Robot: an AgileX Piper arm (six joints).
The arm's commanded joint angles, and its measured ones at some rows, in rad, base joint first. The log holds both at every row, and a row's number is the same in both.
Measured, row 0:
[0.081 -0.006 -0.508 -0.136 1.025 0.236]
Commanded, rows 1 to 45:
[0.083 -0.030 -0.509 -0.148 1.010 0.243]
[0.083 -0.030 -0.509 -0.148 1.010 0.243]
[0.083 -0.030 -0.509 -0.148 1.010 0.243]
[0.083 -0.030 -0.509 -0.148 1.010 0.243]
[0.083 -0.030 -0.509 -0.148 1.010 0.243]
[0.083 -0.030 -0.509 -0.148 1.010 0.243]
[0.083 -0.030 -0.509 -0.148 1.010 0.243]
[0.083 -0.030 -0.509 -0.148 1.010 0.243]
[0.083 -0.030 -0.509 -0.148 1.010 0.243]
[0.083 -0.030 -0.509 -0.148 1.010 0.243]
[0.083 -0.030 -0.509 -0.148 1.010 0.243]
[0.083 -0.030 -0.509 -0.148 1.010 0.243]
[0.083 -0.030 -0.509 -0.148 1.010 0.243]
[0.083 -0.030 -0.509 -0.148 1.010 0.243]
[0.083 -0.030 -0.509 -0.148 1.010 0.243]
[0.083 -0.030 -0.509 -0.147 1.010 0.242]
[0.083 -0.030 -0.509 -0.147 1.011 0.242]
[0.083 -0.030 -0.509 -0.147 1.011 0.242]
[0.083 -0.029 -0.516 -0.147 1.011 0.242]
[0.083 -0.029 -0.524 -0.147 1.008 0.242]
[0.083 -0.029 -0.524 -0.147 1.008 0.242]
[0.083 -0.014 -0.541 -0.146 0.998 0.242]
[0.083 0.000 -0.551 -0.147 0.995 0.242]
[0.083 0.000 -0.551 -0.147 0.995 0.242]
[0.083 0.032 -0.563 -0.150 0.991 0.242]
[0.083 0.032 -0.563 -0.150 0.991 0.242]
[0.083 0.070 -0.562 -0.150 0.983 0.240]
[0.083 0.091 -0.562 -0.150 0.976 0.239]
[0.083 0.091 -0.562 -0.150 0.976 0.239]
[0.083 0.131 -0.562 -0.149 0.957 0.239]
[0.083 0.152 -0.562 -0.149 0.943 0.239]
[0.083 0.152 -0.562 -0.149 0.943 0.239]
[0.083 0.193 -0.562 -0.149 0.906 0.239]
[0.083 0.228 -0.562 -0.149 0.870 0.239]
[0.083 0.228 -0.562 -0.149 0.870 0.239]
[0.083 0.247 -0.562 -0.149 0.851 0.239]
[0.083 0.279 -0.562 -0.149 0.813 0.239]
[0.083 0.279 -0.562 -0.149 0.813 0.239]
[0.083 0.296 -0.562 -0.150 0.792 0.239]
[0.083 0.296 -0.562 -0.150 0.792 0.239]
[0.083 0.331 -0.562 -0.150 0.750 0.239]
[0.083 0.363 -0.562 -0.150 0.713 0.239]
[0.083 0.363 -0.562 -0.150 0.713 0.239]
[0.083 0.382 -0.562 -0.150 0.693 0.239]
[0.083 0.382 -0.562 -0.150 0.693 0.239]
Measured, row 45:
[0.081 0.343 -0.556 -0.144 0.763 0.236]
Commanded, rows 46 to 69:
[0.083 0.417 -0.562 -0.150 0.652 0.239]
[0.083 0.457 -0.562 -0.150 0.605 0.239]
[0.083 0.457 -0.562 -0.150 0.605 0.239]
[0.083 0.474 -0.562 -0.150 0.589 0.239]
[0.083 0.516 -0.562 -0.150 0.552 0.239]
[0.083 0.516 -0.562 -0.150 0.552 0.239]
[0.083 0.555 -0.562 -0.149 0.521 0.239]
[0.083 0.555 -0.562 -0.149 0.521 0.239]
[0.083 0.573 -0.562 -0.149 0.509 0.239]
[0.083 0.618 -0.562 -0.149 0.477 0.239]
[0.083 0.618 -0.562 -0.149 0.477 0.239]
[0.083 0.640 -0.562 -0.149 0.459 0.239]
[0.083 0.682 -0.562 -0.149 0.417 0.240]
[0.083 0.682 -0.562 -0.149 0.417 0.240]
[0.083 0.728 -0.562 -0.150 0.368 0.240]
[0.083 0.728 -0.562 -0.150 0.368 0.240]
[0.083 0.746 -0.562 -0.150 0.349 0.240]
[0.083 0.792 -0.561 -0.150 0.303 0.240]
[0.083 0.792 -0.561 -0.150 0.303 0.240]
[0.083 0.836 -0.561 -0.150 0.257 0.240]
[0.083 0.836 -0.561 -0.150 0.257 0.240]
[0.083 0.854 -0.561 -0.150 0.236 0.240]
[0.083 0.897 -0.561 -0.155 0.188 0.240]
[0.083 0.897 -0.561 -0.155 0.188 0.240]
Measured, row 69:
[0.081 0.851 -0.556 -0.144 0.267 0.236]
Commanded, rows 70 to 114:
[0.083 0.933 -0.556 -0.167 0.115 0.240]
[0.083 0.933 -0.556 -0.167 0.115 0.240]
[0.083 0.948 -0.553 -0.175 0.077 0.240]
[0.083 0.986 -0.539 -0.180 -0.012 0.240]
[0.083 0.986 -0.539 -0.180 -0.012 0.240]
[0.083 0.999 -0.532 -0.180 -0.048 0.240]
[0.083 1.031 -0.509 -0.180 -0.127 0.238]
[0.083 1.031 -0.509 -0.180 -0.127 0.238]
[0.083 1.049 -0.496 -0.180 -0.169 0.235]
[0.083 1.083 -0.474 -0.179 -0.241 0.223]
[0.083 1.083 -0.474 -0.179 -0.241 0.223]
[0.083 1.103 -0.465 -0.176 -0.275 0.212]
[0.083 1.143 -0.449 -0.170 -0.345 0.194]
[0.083 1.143 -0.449 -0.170 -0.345 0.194]
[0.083 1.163 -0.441 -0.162 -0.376 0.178]
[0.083 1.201 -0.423 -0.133 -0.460 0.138]
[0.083 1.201 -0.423 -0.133 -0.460 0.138]
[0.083 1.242 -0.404 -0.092 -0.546 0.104]
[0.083 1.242 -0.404 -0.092 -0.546 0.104]
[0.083 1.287 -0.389 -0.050 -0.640 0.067]
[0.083 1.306 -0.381 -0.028 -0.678 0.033]
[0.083 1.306 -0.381 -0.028 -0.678 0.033]
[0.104 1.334 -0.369 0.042 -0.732 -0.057]
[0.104 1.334 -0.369 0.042 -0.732 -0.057]
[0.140 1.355 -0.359 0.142 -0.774 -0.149]
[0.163 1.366 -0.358 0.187 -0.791 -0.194]
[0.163 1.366 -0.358 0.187 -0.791 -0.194]
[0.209 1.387 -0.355 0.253 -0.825 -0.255]
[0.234 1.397 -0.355 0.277 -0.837 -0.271]
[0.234 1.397 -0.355 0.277 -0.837 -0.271]
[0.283 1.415 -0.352 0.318 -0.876 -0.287]
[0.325 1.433 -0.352 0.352 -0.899 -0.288]
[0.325 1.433 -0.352 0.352 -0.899 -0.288]
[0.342 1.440 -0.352 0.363 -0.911 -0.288]
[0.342 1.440 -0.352 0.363 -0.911 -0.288]
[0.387 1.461 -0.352 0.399 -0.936 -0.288]
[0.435 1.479 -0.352 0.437 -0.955 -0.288]
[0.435 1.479 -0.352 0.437 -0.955 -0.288]
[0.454 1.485 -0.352 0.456 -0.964 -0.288]
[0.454 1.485 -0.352 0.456 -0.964 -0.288]
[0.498 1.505 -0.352 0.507 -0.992 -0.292]
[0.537 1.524 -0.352 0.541 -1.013 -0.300]
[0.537 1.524 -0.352 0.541 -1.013 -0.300]
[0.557 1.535 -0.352 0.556 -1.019 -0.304]
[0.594 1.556 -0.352 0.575 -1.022 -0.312]
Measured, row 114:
[0.549 1.535 -0.354 0.534 -0.995 -0.290]
